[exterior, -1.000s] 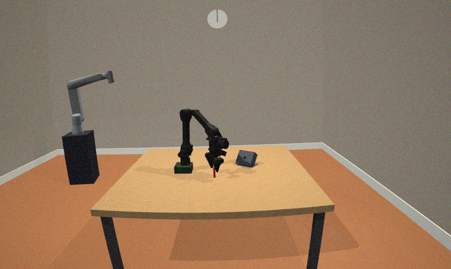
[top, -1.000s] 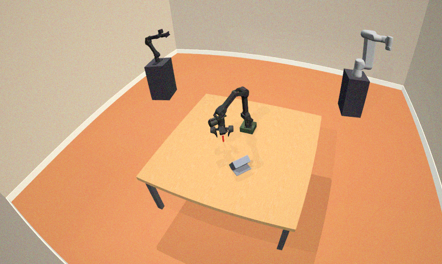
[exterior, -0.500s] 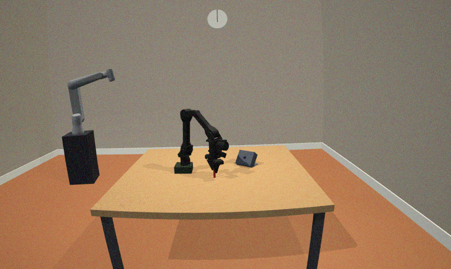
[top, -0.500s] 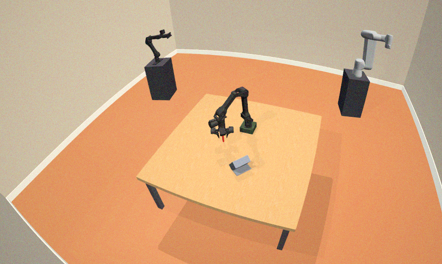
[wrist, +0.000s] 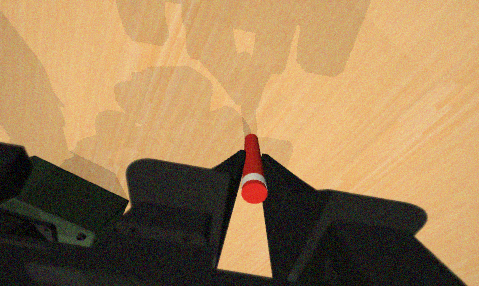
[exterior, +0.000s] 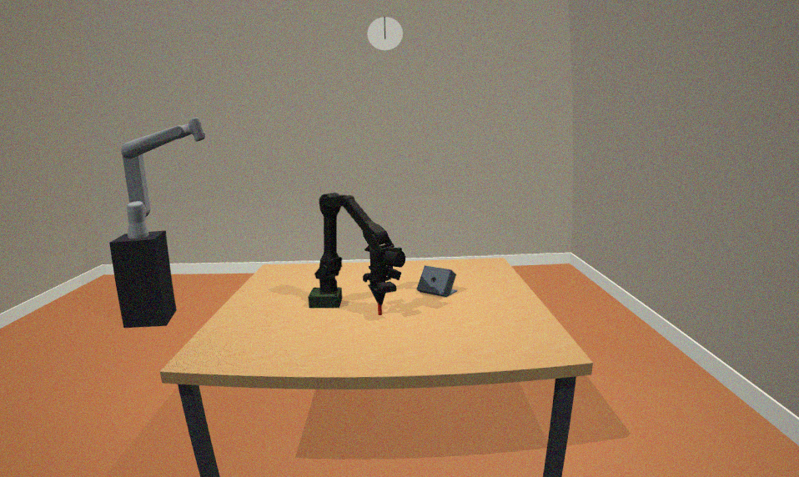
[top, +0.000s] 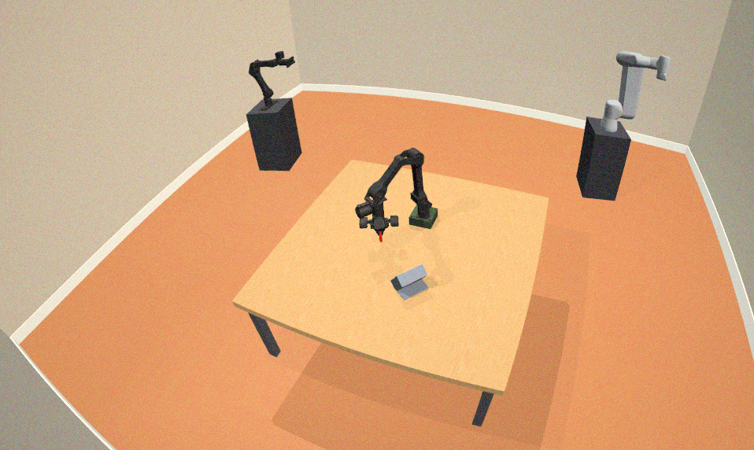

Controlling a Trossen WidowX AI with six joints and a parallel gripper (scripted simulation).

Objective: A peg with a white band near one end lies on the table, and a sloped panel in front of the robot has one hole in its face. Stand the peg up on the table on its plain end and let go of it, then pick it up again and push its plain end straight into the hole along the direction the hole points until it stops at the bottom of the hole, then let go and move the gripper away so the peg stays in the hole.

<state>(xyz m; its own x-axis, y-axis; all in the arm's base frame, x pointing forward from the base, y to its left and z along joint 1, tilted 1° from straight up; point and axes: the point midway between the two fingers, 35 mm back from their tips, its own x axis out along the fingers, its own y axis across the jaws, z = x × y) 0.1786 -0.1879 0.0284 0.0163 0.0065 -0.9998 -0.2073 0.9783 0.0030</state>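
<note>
The grey sloped panel is 270 mm ahead of my gripper tip, 190 mm to the left of it and 10 mm above it. Also, from my gripper tip: red peg 20 mm above.
</note>
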